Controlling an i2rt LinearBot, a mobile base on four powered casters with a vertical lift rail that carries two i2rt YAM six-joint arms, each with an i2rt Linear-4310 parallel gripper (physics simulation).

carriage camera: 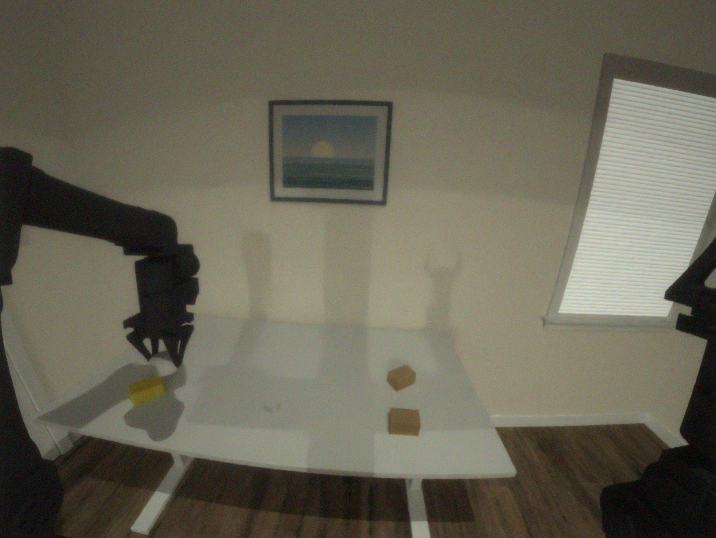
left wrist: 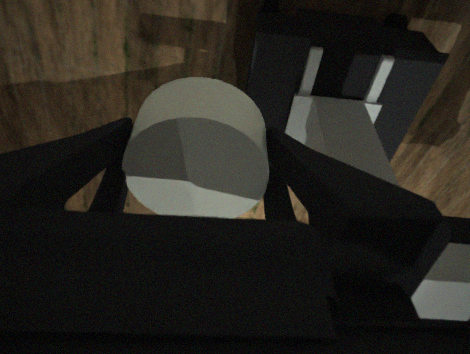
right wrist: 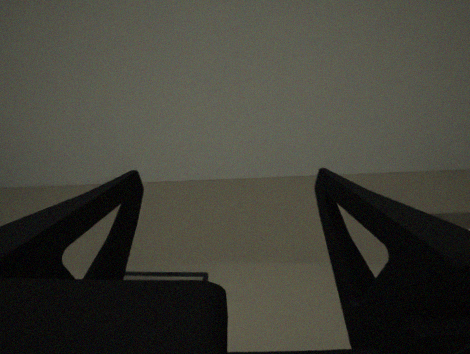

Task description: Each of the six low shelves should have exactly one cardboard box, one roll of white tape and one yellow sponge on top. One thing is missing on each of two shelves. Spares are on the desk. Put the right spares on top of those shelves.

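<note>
My left gripper (carriage camera: 164, 360) (left wrist: 200, 137) is shut on a roll of white tape (carriage camera: 162, 364) (left wrist: 196, 150). In the left wrist view the roll is in the air, with floor behind it. My right gripper (right wrist: 228, 178) is open and empty; it shows partly at the right edge of the carriage view. On the white desk (carriage camera: 248, 448) a yellow sponge (carriage camera: 147, 390) lies at the left, a small pale thing (carriage camera: 272, 407), probably another tape roll, is near the middle, and two cardboard boxes (carriage camera: 401, 377) (carriage camera: 404, 421) stand at the right. The low shelves do not show.
The desk stands against a wall with a framed picture (carriage camera: 330, 201). A window (carriage camera: 633, 208) is at the right. In the left wrist view the dark mobile base (left wrist: 280, 65) stands on the wooden floor (carriage camera: 549, 485) (left wrist: 65, 45).
</note>
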